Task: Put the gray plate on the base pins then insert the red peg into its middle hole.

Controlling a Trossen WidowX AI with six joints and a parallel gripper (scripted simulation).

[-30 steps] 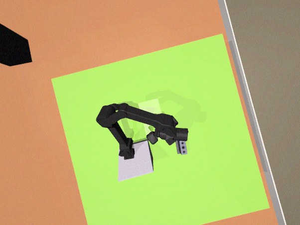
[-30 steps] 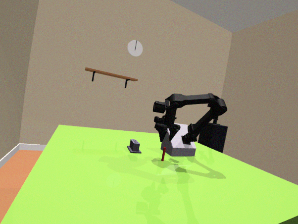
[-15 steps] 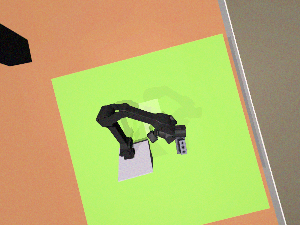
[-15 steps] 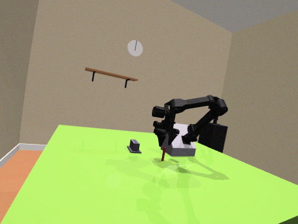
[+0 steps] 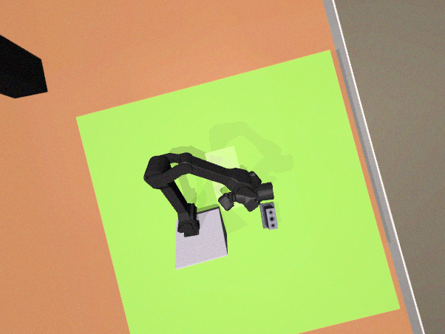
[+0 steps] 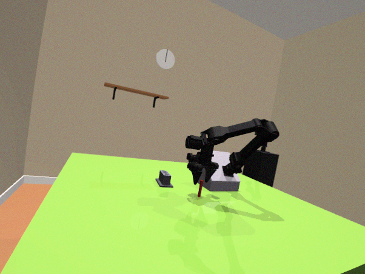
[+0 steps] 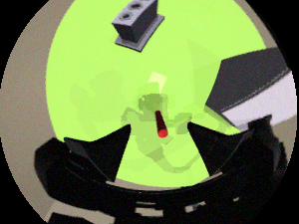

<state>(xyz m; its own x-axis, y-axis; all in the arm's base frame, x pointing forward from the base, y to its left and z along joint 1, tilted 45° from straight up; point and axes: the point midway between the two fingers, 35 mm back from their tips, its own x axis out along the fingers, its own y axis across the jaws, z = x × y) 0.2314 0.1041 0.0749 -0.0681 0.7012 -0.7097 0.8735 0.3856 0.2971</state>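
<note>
My gripper tip is 2 cm above the red peg. Round my gripper tip: dark base: 12 cm ahead, 17 cm to the right, 6 cm below; then gray plate: 12 cm ahead, 17 cm to the right, 2 cm below.
</note>
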